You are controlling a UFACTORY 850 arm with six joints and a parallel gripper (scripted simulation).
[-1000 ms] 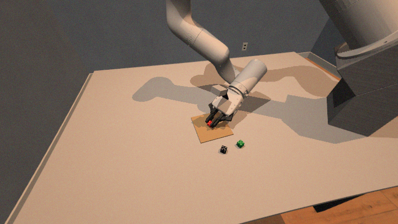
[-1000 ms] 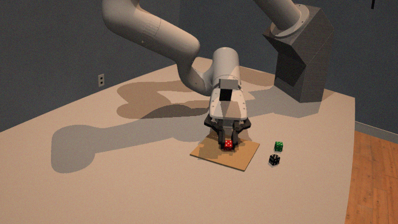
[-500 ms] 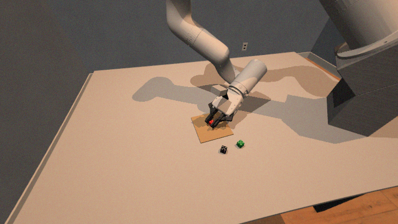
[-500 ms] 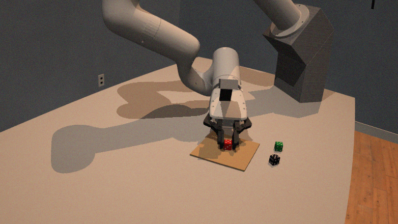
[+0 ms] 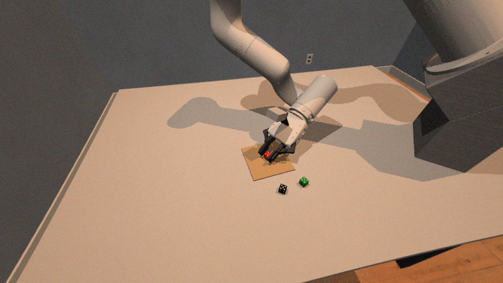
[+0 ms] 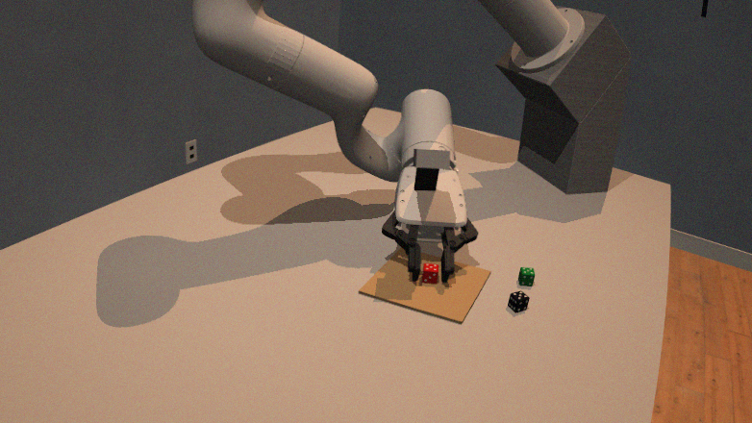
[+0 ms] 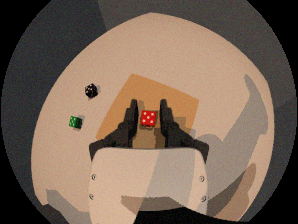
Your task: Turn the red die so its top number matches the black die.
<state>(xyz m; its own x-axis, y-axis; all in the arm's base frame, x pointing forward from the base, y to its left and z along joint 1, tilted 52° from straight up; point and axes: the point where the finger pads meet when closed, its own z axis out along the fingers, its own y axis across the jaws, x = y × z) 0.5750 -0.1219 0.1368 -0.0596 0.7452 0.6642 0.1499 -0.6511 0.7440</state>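
My gripper is now 1 cm above the red die. The rest, counted from my hand: green die: 3 cm behind, 14 cm to the left, 2 cm below; black die: 4 cm ahead, 12 cm to the left, 2 cm below; mat: 3 cm below.
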